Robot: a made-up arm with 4 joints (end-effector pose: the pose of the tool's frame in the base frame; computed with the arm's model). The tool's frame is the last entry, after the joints.
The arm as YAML. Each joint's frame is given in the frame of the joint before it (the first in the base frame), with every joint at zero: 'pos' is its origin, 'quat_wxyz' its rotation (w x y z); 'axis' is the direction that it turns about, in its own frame. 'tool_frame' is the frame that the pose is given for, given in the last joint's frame.
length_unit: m
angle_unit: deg
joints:
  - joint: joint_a
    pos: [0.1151, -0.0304, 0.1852]
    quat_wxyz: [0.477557, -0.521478, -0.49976, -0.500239]
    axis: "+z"
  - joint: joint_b
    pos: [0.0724, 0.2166, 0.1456]
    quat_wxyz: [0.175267, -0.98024, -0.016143, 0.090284]
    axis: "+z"
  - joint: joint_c
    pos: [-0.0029, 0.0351, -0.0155]
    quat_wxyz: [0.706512, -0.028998, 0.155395, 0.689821]
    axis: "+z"
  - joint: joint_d
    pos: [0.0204, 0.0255, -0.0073]
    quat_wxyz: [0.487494, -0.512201, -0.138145, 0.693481]
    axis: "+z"
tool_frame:
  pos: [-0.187, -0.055, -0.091]
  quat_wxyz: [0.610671, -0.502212, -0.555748, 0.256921]
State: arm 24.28 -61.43 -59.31 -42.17
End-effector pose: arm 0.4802 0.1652 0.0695 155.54 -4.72 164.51
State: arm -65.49 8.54 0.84 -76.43
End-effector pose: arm -0.0254 0.2350 0.4043 -62.23 -0.36 19.28
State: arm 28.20 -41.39 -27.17 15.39
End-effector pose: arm 0.4648 0.0220 0.3174 95.02 62.06 81.28
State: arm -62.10 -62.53 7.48 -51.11
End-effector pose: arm 0.0596 0.2340 0.5502 -40.20 49.10 22.32
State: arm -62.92 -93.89 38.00 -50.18
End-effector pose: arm 0.0497 0.2457 0.5591 -47.41 52.47 23.70
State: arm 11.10 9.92 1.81 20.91
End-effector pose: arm 0.1545 -0.0149 0.2875 27.64 -19.82 25.40
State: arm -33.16 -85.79 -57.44 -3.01
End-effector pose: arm 0.4222 0.1245 0.4696 166.30 67.32 160.96
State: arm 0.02 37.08 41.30 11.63
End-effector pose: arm 0.1698 0.0218 0.1033 -62.49 -69.36 90.31
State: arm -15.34 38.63 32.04 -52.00
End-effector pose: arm 0.0955 0.1494 0.2743 -48.44 -30.02 35.14
